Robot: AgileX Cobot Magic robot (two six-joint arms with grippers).
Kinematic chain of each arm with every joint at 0, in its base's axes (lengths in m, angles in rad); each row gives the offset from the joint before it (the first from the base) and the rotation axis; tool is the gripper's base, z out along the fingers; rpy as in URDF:
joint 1: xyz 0 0 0.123 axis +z
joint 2: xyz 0 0 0 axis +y
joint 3: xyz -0.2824 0 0.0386 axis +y
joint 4: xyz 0.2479 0 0.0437 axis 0.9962 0 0.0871
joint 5: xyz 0 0 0 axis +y
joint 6: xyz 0.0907 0 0.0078 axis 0.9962 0 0.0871
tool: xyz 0 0 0 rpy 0 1.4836 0
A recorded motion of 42 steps. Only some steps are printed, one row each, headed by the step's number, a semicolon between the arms.
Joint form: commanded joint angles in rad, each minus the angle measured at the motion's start. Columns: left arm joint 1, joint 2, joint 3, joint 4, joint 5, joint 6; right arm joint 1, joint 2, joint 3, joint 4, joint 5, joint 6.
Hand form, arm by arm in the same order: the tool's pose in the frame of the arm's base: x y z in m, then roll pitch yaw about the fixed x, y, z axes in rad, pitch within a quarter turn. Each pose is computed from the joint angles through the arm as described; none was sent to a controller.
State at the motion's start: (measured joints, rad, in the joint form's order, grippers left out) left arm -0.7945 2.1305 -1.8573 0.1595 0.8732 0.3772; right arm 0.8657 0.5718 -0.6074 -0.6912 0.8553 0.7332
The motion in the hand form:
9: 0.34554 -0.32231 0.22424 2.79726 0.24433 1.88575; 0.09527 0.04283 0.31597 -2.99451 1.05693 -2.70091
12: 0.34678 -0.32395 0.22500 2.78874 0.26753 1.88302; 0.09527 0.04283 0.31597 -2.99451 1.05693 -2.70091
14: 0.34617 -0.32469 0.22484 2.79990 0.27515 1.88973; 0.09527 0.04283 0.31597 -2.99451 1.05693 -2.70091
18: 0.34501 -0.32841 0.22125 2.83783 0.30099 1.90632; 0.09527 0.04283 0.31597 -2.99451 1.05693 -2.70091
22: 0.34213 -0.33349 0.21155 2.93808 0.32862 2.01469; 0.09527 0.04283 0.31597 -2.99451 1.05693 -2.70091
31: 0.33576 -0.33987 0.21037 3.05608 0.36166 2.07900; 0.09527 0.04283 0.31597 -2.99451 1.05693 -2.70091
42: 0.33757 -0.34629 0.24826 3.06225 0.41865 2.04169; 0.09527 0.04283 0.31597 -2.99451 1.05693 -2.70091
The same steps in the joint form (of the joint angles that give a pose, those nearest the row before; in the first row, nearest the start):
9: 0.0055 0.0332 -0.0197 0.0772 0.1399 -0.0423; -0.0087 -0.0051 0.0025 -0.0080 -0.0081 0.0037
12: 0.0055 0.0333 -0.0198 0.0772 0.1159 -0.0478; -0.0087 -0.0051 0.0025 -0.0080 -0.0081 0.0037
14: 0.0055 0.0333 -0.0197 0.0647 0.1142 -0.0496; -0.0087 -0.0051 0.0025 -0.0080 -0.0081 0.0037
18: 0.0055 0.0404 -0.0197 0.0202 0.0994 -0.0493; -0.0087 -0.0051 0.0025 -0.0080 -0.0081 0.0037
22: 0.0055 0.0591 -0.0197 -0.0554 0.0994 -0.1156; -0.0087 -0.0051 0.0025 -0.0080 -0.0081 0.0037
31: 0.0055 0.0608 -0.0197 -0.1753 0.0996 -0.1128; -0.0087 -0.0051 0.0025 -0.0080 -0.0081 0.0037
42: 0.0055 0.0562 -0.1549 -0.2151 0.1879 -0.0664; -0.0087 -0.0051 0.0025 -0.0080 -0.0081 0.0037

